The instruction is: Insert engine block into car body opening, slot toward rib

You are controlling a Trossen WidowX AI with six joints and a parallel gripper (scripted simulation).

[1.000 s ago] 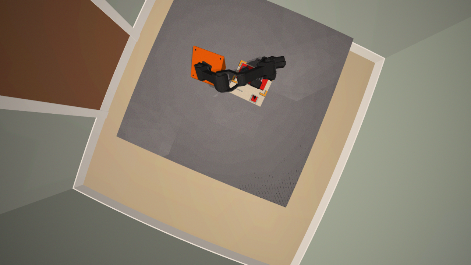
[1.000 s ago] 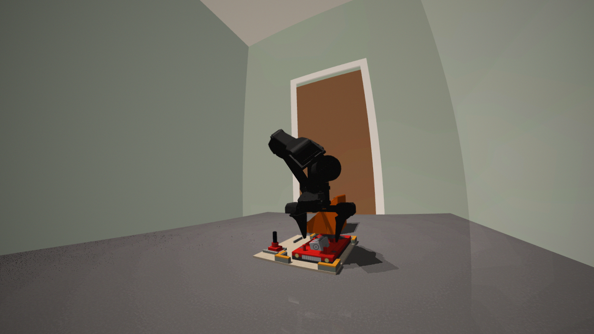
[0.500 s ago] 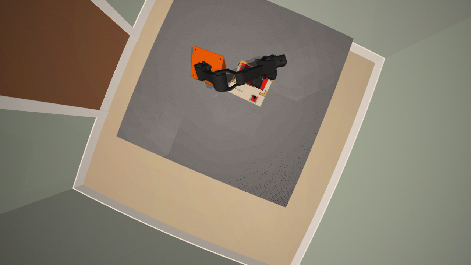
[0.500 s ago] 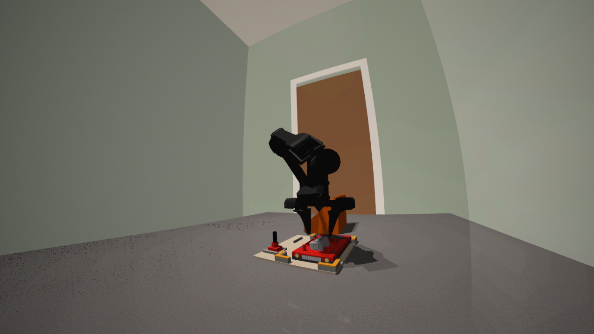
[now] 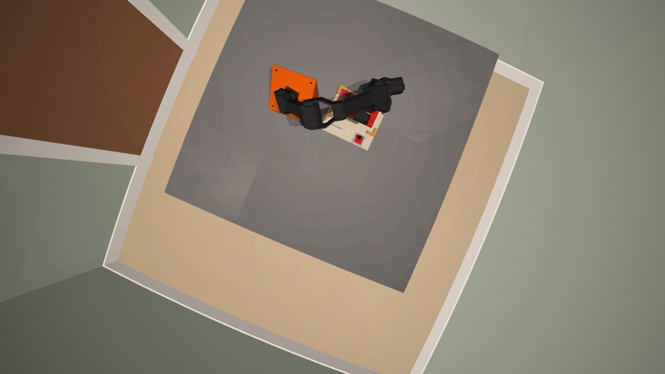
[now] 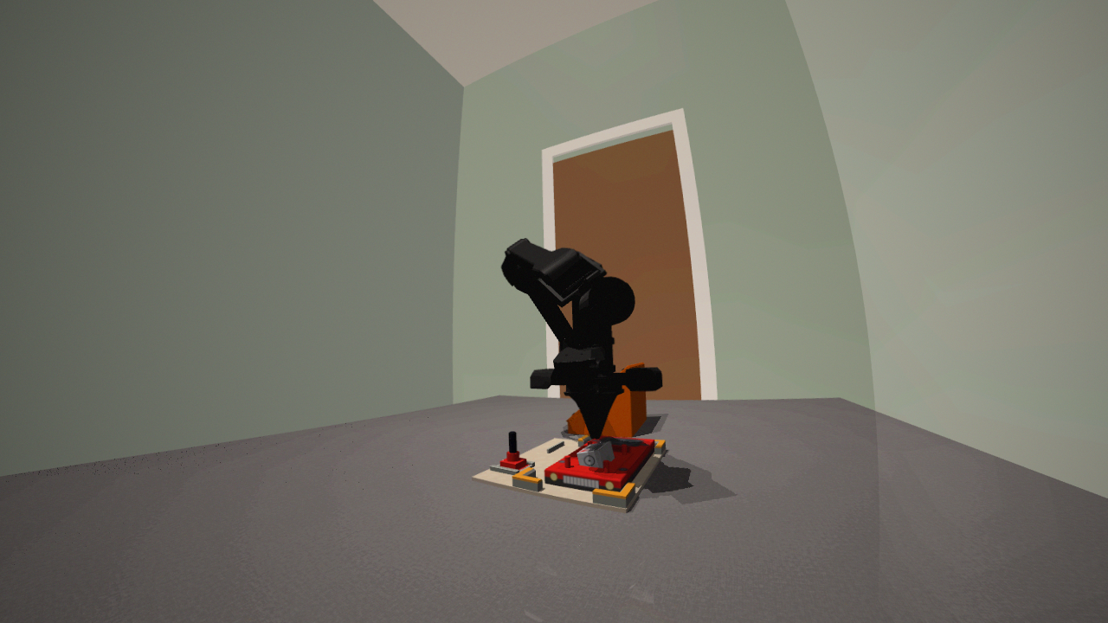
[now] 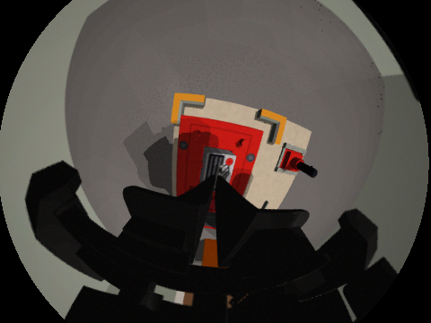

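My gripper tip is 10 mm to the right of the engine block and 30 mm above it.
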